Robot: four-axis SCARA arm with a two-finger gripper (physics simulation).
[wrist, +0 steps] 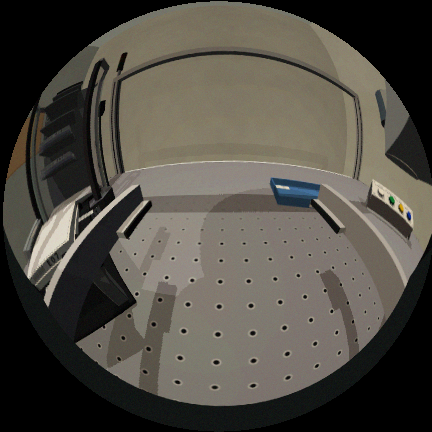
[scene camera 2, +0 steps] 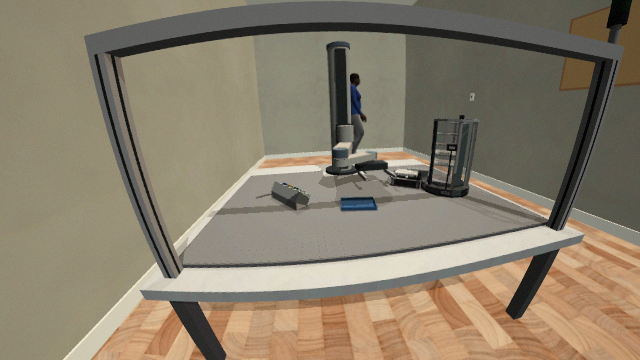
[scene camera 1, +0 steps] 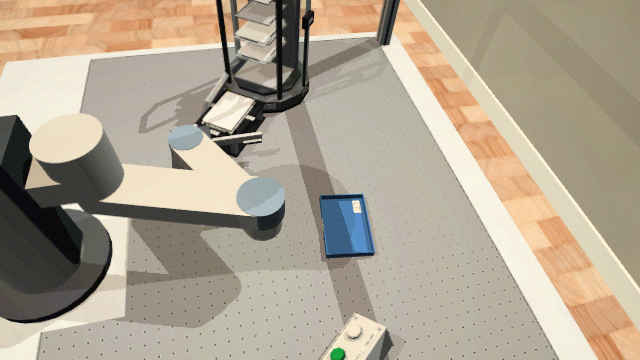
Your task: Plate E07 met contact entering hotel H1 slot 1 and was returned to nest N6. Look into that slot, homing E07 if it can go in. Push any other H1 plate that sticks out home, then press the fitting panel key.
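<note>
Plate E07, pale and flat, lies on the black nest N6; its label shows in the wrist view. My gripper is open and empty. In the wrist view the plate is at the far left, outside the left finger, which partly hides it and the nest. Hotel H1 stands behind the nest with several plates at different levels. Slot numbers are not readable. The key panel has white, green, yellow and blue keys.
A blue tray lies on the perforated table between the panel and the hotel. A grey frame spans the table's edge. A small black sign stands on a pole beside the hotel. A person is behind the arm's column.
</note>
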